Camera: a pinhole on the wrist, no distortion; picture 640 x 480 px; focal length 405.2 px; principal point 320.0 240.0 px. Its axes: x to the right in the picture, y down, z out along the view. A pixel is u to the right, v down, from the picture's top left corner.
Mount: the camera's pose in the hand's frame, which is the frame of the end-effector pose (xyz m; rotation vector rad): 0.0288 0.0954 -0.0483 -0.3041 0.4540 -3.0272
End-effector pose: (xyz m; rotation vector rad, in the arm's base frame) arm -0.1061 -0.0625 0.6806 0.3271 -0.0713 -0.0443
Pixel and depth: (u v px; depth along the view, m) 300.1 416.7 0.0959
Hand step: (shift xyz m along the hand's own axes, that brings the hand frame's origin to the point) 0.0544 0.0287 0.0283
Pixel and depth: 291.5 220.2 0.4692
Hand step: 0.1560 -0.0127 0.3920
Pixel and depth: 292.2 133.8 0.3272
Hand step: 0.1145 0.0865 0.2796
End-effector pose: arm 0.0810 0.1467 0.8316 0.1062 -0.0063 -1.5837
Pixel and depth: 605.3 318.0 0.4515
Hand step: -0.1870 -0.1454 0.4077
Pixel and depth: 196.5 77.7 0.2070
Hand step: 0.1298 0.1217 0.1586
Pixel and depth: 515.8 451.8 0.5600
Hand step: -0.1114 -0.3681 0.4395
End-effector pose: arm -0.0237 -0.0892 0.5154 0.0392 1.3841 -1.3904
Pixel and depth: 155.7 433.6 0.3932
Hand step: 0.2716 -0.1805 0.2349
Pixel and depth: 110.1 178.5 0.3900
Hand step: 0.3039 0.0601 0.2974
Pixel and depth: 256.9 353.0 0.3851
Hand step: 0.1698 -0.1107 0.2696
